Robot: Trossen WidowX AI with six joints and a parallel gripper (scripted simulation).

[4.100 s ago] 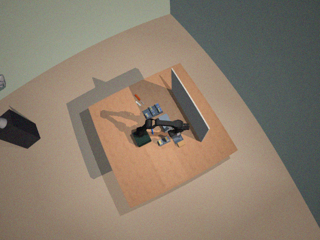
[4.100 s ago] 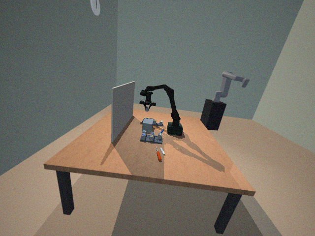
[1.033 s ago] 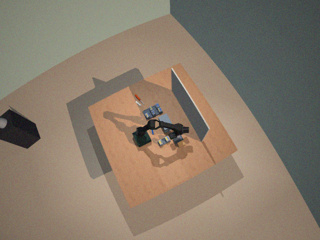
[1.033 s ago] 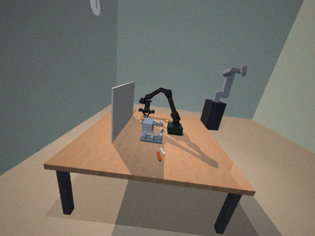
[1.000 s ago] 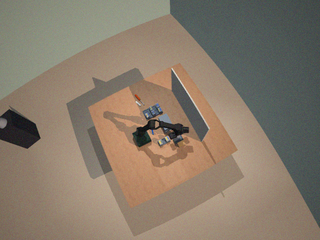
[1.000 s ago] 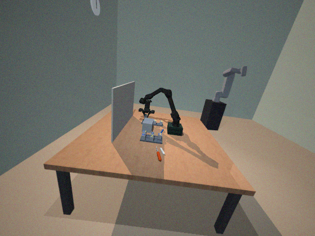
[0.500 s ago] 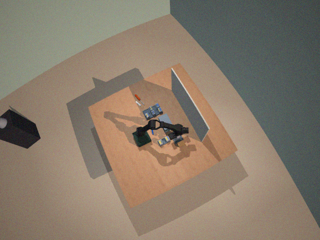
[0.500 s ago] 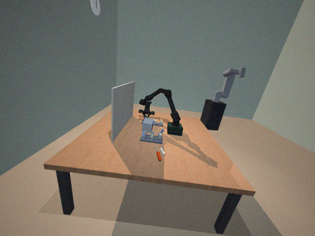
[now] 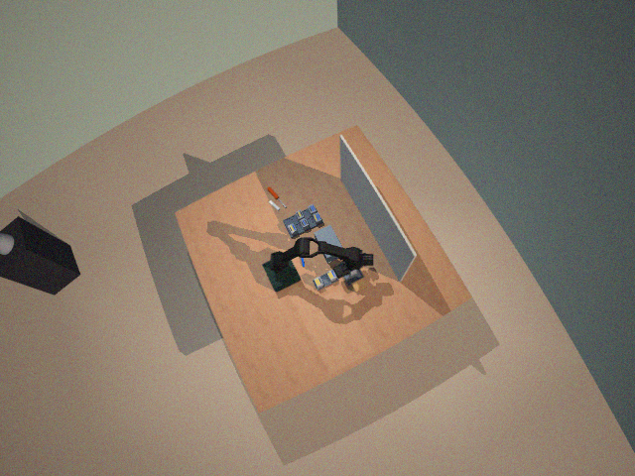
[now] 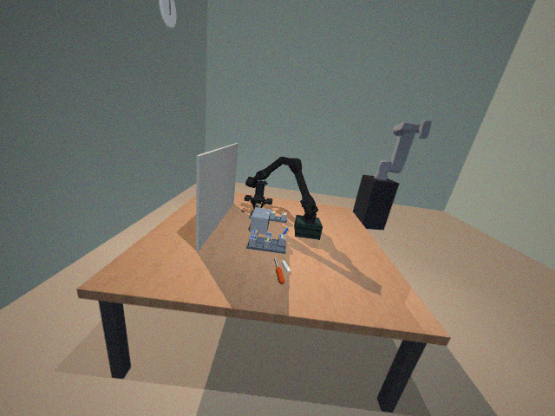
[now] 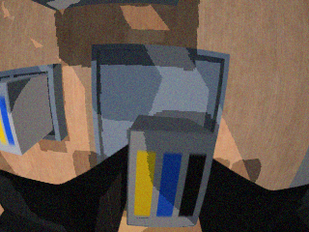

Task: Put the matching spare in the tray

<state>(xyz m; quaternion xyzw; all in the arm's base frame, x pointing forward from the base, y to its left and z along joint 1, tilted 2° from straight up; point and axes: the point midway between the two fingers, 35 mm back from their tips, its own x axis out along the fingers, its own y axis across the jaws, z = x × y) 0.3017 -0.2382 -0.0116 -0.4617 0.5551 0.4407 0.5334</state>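
Now: the grey spare 30 mm above my gripper tip. From my gripper tip the other things lie so: grey tray 30 mm below; blue pen 240 mm to the left, 160 mm behind, 30 mm below; grey mounted unit 190 mm to the left, 20 mm above, 10 mm behind.
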